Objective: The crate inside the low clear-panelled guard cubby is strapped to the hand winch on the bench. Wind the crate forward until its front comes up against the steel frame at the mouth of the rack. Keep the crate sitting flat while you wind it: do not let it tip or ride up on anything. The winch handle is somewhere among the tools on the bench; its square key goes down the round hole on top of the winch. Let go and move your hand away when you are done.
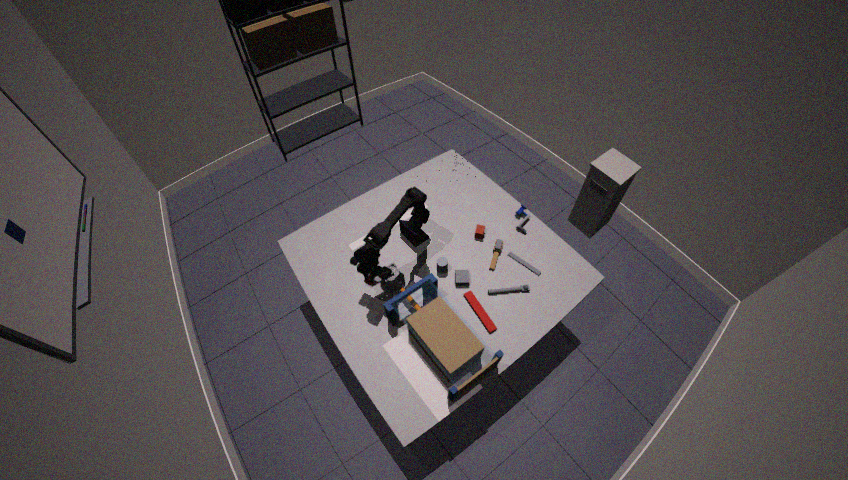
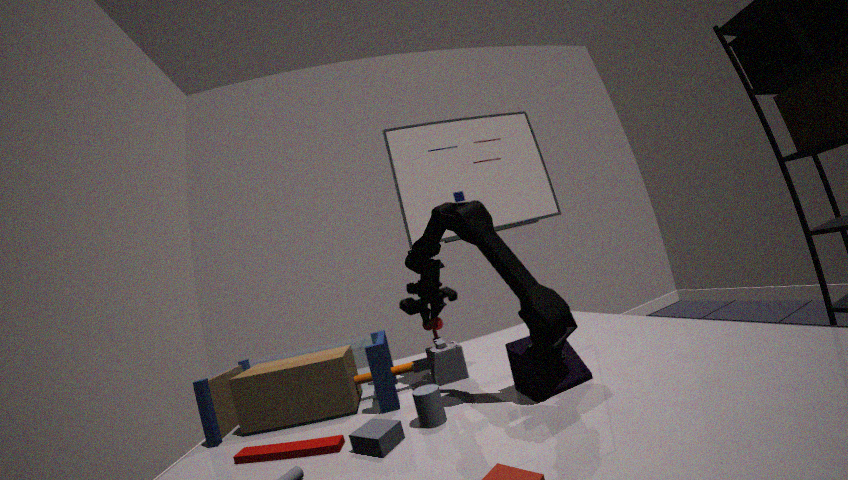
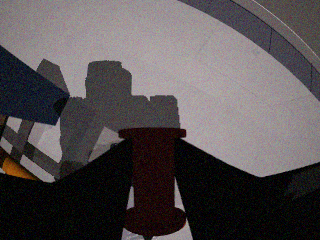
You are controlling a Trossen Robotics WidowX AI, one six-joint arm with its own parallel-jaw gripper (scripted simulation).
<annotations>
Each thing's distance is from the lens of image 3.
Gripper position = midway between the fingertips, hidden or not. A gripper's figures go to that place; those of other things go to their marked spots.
my gripper (image 3: 152, 145): 0.10 m
knob (image 3: 153, 175): 0.09 m
</annotations>
